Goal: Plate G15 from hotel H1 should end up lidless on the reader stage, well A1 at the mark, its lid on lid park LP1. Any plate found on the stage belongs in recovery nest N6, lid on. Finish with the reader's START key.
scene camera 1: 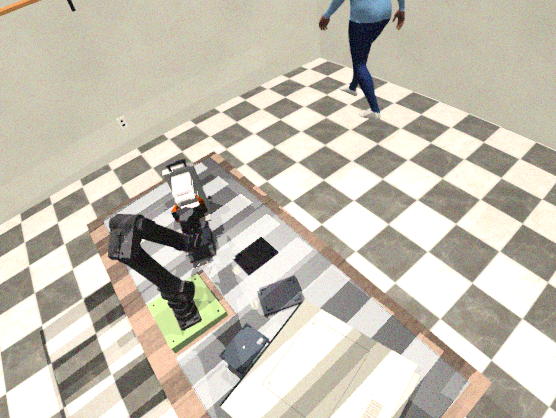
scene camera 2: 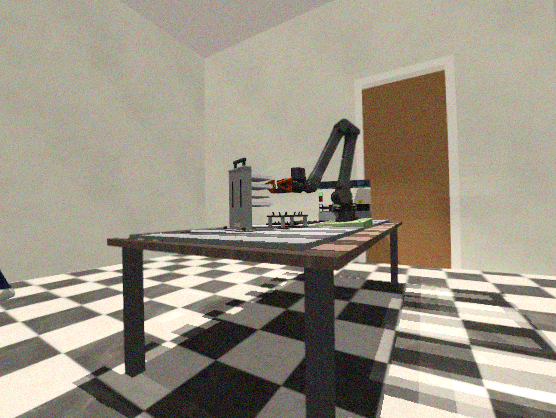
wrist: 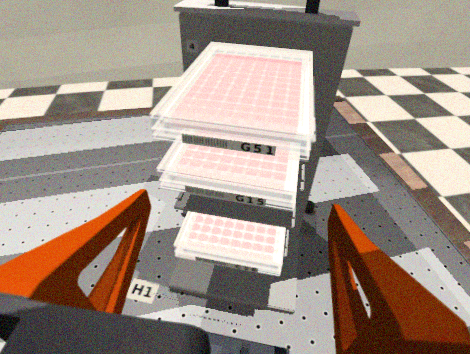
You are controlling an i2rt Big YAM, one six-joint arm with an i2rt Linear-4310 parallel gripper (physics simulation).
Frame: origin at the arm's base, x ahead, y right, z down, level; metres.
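Seen in the pictures: gripper, fingertip midpoint: (scene camera 1: 187, 200) (scene camera 2: 270, 184) (wrist: 237, 205); arm's base, link origin: (scene camera 1: 187, 314) (scene camera 2: 347, 220).
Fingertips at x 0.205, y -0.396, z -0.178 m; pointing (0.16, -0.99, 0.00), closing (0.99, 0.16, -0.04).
Offsets run from my fingertips to a thing's middle. "*": to the spot under its first point.
My gripper (scene camera 1: 188, 204) (scene camera 2: 271, 186) (wrist: 237, 205) is open and empty, its orange fingers spread in front of hotel H1 {dx +0.020, dy -0.126, dz +0.053 m} (scene camera 2: 240, 200) (wrist: 265, 31). In the wrist view, plate G15 {dx +0.010, dy -0.086, dz +0.009 m} (wrist: 230, 169) sits lidded in the hotel's middle, under plate G51 {dx +0.011, dy -0.086, dz -0.029 m} (wrist: 245, 92), with its label facing me between the fingertips. A lower plate {dx +0.011, dy -0.086, dz +0.086 m} (wrist: 230, 235) with larger wells sits below it; its label is unreadable. The large cream reader {dx +0.048, dy +0.948, dz +0.055 m} (scene camera 1: 325, 360) stands at the near end of the table. I cannot tell which fixture is the stage, LP1 or N6. The START key is not identifiable.
A low pegged stand (scene camera 2: 287, 218) is below the forearm. A black pad {* dx +0.152, dy +0.295, dz +0.192 m} (scene camera 1: 256, 255), a grey tray {dx +0.142, dy +0.515, dz +0.193 m} (scene camera 1: 281, 295) and a blue-grey fixture {dx -0.068, dy +0.669, dz +0.100 m} (scene camera 1: 244, 347) lie between the arm's green base (scene camera 1: 207, 305) and the reader. A person (scene camera 1: 367, 55) is on the floor beyond the table.
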